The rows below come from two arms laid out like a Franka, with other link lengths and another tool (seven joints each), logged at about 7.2 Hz.
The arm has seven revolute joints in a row. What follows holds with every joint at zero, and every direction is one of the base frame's. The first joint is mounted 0.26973 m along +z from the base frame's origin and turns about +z. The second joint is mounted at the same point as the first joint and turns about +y. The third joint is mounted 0.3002 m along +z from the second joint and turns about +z. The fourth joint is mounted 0.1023 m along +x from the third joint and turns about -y. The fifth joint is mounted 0.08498 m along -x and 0.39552 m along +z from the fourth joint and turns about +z. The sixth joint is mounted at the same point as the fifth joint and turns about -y. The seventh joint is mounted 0.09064 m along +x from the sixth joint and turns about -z. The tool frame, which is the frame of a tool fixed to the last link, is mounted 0.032 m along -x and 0.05 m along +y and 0.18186 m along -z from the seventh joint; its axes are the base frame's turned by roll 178.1, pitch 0 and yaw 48.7 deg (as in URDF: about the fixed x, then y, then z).
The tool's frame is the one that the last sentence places.
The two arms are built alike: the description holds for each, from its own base.
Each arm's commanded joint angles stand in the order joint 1, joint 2, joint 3, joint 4, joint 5, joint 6, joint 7.
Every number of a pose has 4 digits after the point.
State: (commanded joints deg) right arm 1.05 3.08 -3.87 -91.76 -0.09 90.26 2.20; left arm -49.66 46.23 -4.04 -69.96 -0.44 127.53 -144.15
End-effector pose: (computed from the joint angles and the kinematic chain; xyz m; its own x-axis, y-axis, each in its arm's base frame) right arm 0.5672 0.0237 0.4290 0.7208 0.6906 -0.0586 0.6907 -0.7228 -0.0212; left arm 0.4360 -0.6760 0.1487 -0.7693 0.6131 -0.1796 0.6314 0.7725 -0.0677
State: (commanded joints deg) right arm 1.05 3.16 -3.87 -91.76 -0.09 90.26 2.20; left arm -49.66 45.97 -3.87 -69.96 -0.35 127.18 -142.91
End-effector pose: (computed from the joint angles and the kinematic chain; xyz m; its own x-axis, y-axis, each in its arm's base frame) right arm 0.5675 0.0237 0.4282 0.7208 0.6906 -0.0597 0.6907 -0.7228 -0.0221; left arm 0.4367 -0.6734 0.1510 -0.7557 0.6294 -0.1809 0.6473 0.7599 -0.0598
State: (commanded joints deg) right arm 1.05 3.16 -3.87 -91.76 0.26 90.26 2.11; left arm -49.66 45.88 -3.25 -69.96 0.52 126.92 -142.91
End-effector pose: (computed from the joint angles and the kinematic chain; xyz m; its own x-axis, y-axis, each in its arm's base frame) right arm 0.5675 0.0247 0.4285 0.7201 0.6917 -0.0552 0.6915 -0.7219 -0.0264; left arm 0.4429 -0.6679 0.1501 -0.7534 0.6317 -0.1825 0.6474 0.7612 -0.0382
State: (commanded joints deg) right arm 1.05 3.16 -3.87 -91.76 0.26 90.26 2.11; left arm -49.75 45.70 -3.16 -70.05 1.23 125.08 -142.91
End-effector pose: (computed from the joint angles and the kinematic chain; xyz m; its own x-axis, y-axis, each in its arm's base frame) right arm 0.5675 0.0247 0.4285 0.7201 0.6917 -0.0552 0.6915 -0.7219 -0.0264; left arm 0.4401 -0.6630 0.1472 -0.7506 0.6422 -0.1557 0.6523 0.7577 -0.0198
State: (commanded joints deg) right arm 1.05 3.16 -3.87 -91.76 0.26 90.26 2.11; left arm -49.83 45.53 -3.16 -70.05 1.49 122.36 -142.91
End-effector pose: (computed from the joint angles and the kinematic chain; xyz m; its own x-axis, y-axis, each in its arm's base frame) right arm 0.5675 0.0247 0.4285 0.7201 0.6917 -0.0552 0.6915 -0.7219 -0.0264; left arm 0.4348 -0.6572 0.1440 -0.7511 0.6504 -0.1135 0.6552 0.7554 -0.0066
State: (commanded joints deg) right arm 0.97 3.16 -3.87 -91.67 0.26 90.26 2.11; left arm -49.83 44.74 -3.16 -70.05 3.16 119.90 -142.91
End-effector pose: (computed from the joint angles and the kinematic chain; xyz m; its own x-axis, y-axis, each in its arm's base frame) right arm 0.5677 0.0239 0.4292 0.7211 0.6907 -0.0541 0.6905 -0.7229 -0.0253; left arm 0.4336 -0.6501 0.1487 -0.7424 0.6638 -0.0906 0.6645 0.7468 0.0259
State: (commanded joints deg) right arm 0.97 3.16 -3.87 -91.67 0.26 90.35 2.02; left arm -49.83 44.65 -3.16 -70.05 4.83 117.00 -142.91
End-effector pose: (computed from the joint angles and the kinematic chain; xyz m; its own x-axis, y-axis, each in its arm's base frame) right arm 0.5679 0.0239 0.4293 0.7201 0.6918 -0.0529 0.6917 -0.7218 -0.0242; left arm 0.4310 -0.6404 0.1435 -0.7356 0.6757 -0.0477 0.6730 0.7371 0.0619
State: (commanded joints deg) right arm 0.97 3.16 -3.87 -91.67 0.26 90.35 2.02; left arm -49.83 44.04 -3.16 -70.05 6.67 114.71 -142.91
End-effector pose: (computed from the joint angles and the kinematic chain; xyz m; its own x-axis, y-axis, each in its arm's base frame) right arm 0.5679 0.0239 0.4293 0.7201 0.6918 -0.0529 0.6917 -0.7218 -0.0242; left arm 0.4308 -0.6324 0.1465 -0.7278 0.6853 -0.0243 0.6806 0.7262 0.0974
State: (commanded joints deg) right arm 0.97 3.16 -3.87 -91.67 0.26 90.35 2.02; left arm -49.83 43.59 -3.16 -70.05 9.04 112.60 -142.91
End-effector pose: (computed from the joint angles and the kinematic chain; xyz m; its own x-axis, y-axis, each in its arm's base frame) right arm 0.5679 0.0239 0.4293 0.7201 0.6918 -0.0529 0.6917 -0.7218 -0.0242; left arm 0.4318 -0.6234 0.1476 -0.7183 0.6957 -0.0023 0.6885 0.7114 0.1410
